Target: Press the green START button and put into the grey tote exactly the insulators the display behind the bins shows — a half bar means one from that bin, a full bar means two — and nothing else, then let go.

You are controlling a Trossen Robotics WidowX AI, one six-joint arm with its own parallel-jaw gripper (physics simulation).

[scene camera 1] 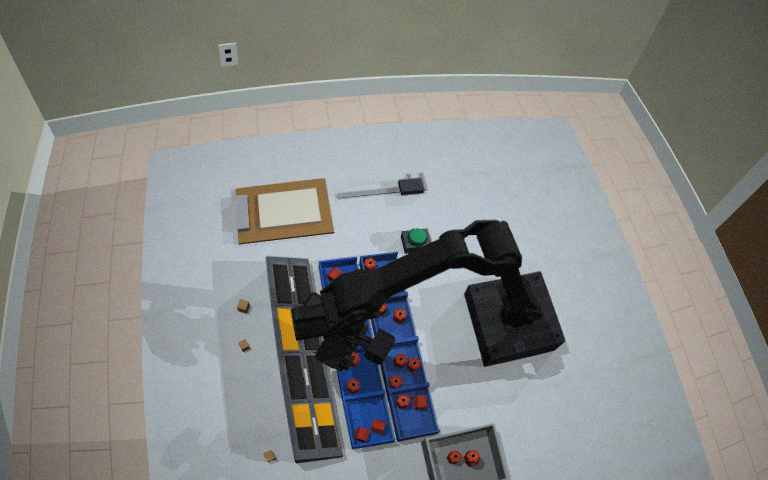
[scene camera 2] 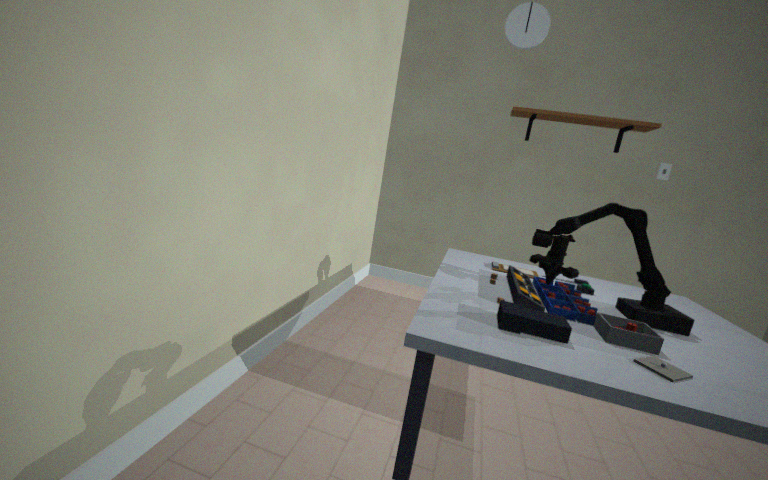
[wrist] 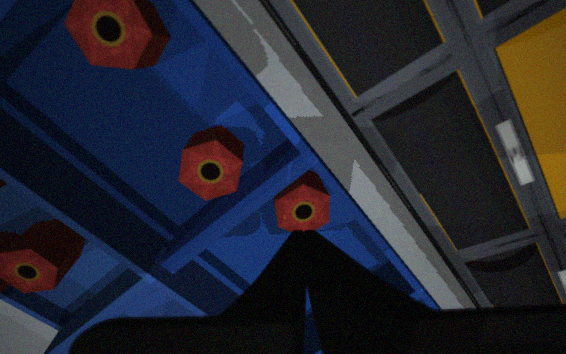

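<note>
My gripper [scene camera 1: 354, 353] [scene camera 2: 552, 278] [wrist: 303, 241] is shut and empty, low over the left column of the blue bins [scene camera 1: 365, 414] [scene camera 2: 565, 299] [wrist: 152, 116]. In the wrist view its tips point at a red hexagonal insulator [wrist: 303, 208], which lies just beyond them. Two more insulators [wrist: 211, 171] [wrist: 123, 33] lie further along. The display [scene camera 1: 301, 376] [scene camera 2: 521, 286] [wrist: 387, 42] beside the bins shows yellow segments [scene camera 1: 287, 329] [scene camera 1: 313, 414]. The green START button [scene camera 1: 417, 236] stands behind the bins. The grey tote [scene camera 1: 494, 448] [scene camera 2: 613, 329] holds two insulators [scene camera 1: 454, 456] [scene camera 1: 472, 457].
The arm's black base [scene camera 1: 513, 316] stands right of the bins. A brown board with a white sheet [scene camera 1: 284, 210] and a grey tool [scene camera 1: 382, 190] lie at the back. Small brown cubes [scene camera 1: 243, 306] [scene camera 1: 244, 345] [scene camera 1: 269, 455] lie left of the display. A black box [scene camera 2: 532, 321] sits near the table edge.
</note>
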